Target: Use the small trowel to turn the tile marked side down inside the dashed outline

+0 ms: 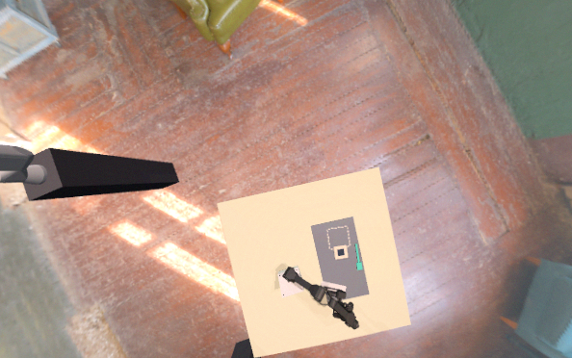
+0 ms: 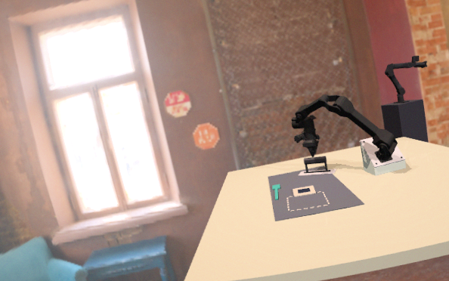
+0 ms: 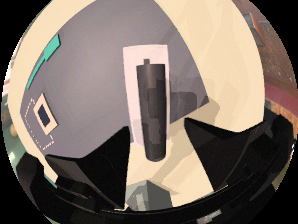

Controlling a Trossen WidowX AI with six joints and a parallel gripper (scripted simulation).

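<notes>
The trowel lies 6 cm below my gripper tip, 2 cm ahead of it and 1 cm to the right of it. The rest, counted from my gripper tip: teal t-shaped piece (27 cm ahead, 15 cm to the left, 9 cm below); then cream tile (25 cm to the left, 16 cm ahead, 9 cm below); then grey mat (19 cm to the left, 13 cm ahead, 12 cm below).
</notes>
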